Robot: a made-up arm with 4 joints. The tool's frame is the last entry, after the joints.
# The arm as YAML. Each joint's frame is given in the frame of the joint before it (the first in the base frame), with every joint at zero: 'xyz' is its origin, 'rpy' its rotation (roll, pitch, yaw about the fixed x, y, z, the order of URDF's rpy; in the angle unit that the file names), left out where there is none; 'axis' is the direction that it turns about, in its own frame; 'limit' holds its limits. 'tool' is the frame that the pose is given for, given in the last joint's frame.
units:
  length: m
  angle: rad
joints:
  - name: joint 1
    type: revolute
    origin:
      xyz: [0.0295, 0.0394, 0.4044]
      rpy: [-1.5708, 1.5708, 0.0]
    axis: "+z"
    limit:
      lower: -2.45
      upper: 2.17
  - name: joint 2
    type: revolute
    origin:
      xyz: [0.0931, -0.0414, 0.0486]
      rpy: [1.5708, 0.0, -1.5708]
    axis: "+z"
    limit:
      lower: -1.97
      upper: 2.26
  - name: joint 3
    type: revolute
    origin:
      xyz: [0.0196, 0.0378, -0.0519]
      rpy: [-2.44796, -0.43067, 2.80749]
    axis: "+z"
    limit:
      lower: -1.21
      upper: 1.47
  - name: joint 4
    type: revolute
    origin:
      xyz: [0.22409, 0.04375, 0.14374]
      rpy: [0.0, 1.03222, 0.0]
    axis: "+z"
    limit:
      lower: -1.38
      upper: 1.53
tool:
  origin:
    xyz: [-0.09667, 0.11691, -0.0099]
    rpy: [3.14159, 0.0, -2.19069]
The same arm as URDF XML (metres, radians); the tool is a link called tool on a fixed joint. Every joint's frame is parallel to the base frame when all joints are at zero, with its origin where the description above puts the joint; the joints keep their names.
<robot name="arm">
<joint name="tool_joint" type="fixed"><parent link="link4"/><child link="tool"/><origin xyz="0.0099 0.039 -0.1466" rpy="-1.5708 0 -1.5708"/></joint>
<joint name="joint 4" type="revolute"><parent link="link3"/><child link="link4"/><origin xyz="-0.2661 0.0307 -0.0323"/><axis xyz="-1 0 0"/><limit lower="-1.38" upper="1.53"/></joint>
<joint name="joint 3" type="revolute"><parent link="link2"/><child link="link3"/><origin xyz="0.0196 0.0378 -0.0519"/><axis xyz="-0.512913 -0.498713 -0.698718"/><limit lower="-1.21" upper="1.47"/></joint>
<joint name="joint 2" type="revolute"><parent link="link1"/><child link="link2"/><origin xyz="0.0414 0.0486 -0.0931"/><axis xyz="0 0 1"/><limit lower="-1.97" upper="2.26"/></joint>
<joint name="joint 1" type="revolute"><parent link="base_link"/><child link="link1"/><origin xyz="0.0295 0.0394 0.4044"/><axis xyz="0 1 0"/><limit lower="-2.45" upper="2.17"/></joint>
<link name="base_link"/>
<link name="link1"/>
<link name="link2"/>
<link name="link3"/>
<link name="link4"/>
<link name="tool"/>
</robot>

